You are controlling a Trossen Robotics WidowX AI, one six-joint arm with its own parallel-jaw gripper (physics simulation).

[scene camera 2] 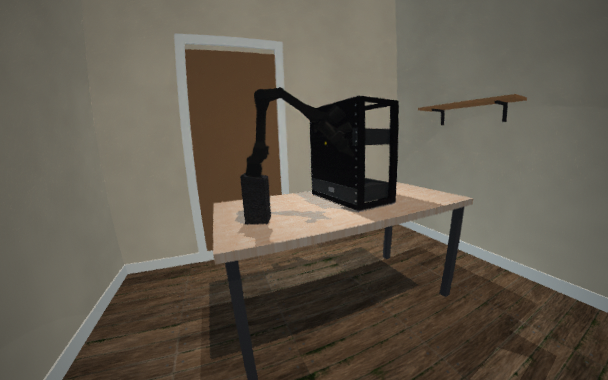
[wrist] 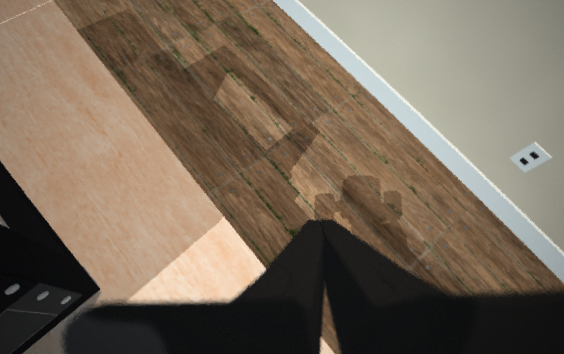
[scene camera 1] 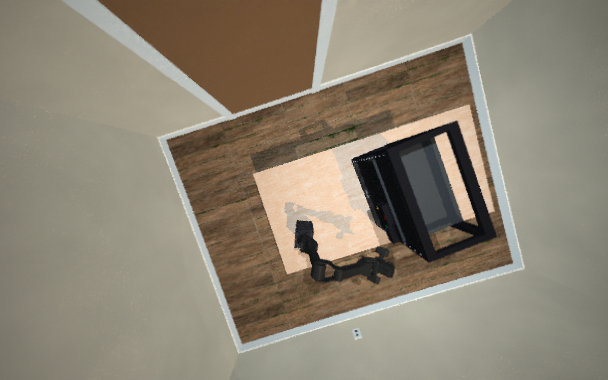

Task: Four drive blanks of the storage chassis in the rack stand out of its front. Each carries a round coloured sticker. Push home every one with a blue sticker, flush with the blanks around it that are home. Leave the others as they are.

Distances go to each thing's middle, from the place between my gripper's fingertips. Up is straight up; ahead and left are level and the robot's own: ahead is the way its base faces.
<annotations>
Right now the black rack (scene camera 1: 409, 174) is 340 mm to the left of my hand, 290 mm ahead of it and 10 mm below it.
</annotations>
